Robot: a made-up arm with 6 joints.
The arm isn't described. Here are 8 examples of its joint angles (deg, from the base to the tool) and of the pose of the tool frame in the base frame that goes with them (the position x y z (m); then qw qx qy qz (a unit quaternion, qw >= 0)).
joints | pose
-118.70 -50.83 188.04 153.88 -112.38 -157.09 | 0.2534 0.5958 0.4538 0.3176 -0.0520 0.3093 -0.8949
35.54 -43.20 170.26 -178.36 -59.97 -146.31 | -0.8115 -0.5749 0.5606 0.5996 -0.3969 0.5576 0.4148
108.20 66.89 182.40 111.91 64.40 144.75 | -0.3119 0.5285 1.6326 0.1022 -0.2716 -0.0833 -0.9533
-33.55 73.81 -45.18 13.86 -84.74 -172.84 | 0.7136 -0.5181 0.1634 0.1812 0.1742 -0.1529 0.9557
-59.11 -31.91 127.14 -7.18 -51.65 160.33 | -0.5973 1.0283 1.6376 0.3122 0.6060 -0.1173 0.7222
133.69 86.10 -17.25 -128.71 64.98 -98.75 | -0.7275 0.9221 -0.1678 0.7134 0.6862 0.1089 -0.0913
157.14 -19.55 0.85 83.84 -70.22 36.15 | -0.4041 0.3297 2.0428 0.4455 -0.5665 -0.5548 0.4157
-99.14 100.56 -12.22 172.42 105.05 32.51 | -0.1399 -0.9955 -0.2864 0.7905 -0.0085 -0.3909 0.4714
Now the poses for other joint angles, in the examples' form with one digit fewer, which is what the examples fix.
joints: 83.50 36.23 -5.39 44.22 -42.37 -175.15
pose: 0.248 1.521 0.970 0.715 0.486 0.465 -0.192
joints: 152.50 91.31 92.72 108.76 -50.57 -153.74
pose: -1.754 1.043 0.867 0.505 0.367 0.270 0.733
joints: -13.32 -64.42 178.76 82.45 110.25 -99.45
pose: -0.761 0.330 0.294 0.324 0.795 0.399 0.322
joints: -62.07 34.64 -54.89 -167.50 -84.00 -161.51
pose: 0.577 -1.016 0.674 0.898 -0.126 0.111 -0.406
